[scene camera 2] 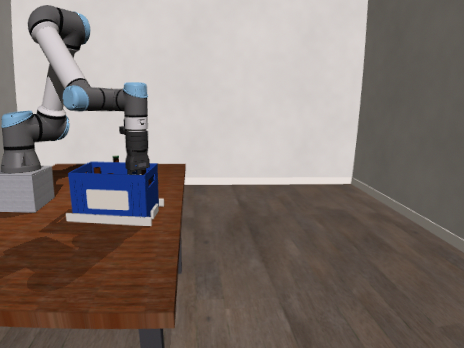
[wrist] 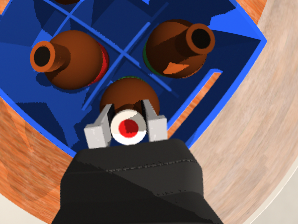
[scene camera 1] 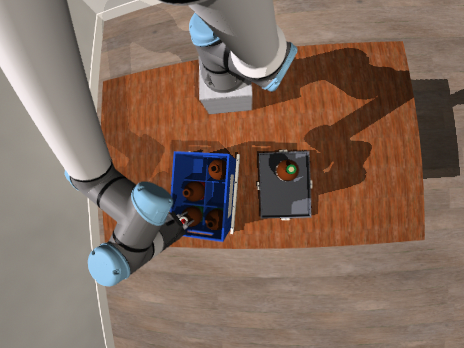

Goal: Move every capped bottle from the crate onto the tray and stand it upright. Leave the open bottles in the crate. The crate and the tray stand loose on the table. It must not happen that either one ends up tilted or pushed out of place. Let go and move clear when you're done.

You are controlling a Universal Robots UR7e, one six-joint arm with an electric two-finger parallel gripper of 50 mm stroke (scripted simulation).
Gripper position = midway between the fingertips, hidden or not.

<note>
I see my gripper [scene camera 2: 135, 184], a blue crate [scene camera 1: 192, 166] and a dark grey tray [scene camera 1: 280, 199].
The blue crate also shows in the wrist view [wrist: 60, 115]. My gripper shows as well in the wrist view [wrist: 128, 112]. The wrist view does not show the dark grey tray: it is out of frame.
</note>
